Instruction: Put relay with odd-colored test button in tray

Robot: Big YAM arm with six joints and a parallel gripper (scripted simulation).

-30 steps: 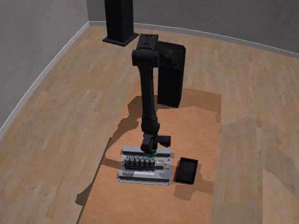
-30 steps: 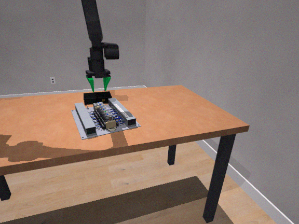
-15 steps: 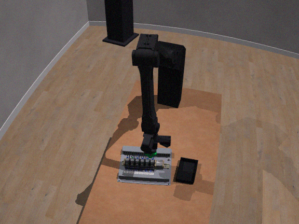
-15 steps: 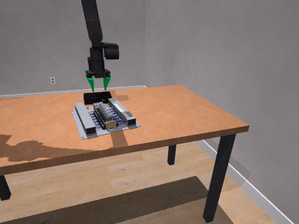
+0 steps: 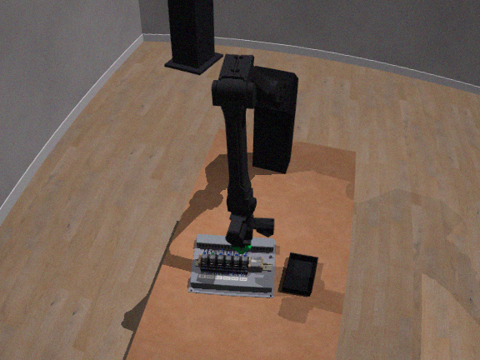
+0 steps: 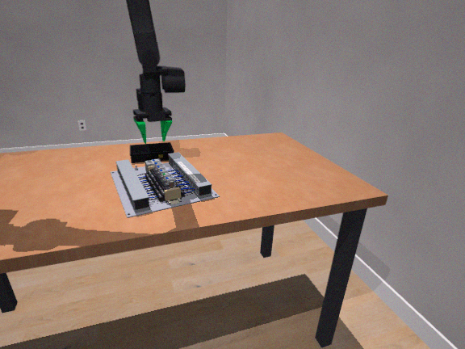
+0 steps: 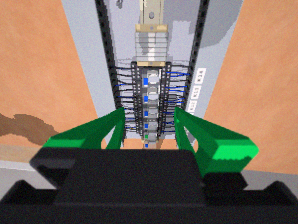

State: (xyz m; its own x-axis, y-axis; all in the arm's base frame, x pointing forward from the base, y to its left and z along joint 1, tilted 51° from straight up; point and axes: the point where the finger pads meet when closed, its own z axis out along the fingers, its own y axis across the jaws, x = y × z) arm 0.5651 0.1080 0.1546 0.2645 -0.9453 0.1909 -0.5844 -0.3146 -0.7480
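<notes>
Right now the grey relay is 100 mm to the right of my hand, 90 mm below it and 50 mm ahead of it. From my hand the other things lie so: black tray 220 mm to the left, 120 mm below, 60 mm behind.
</notes>
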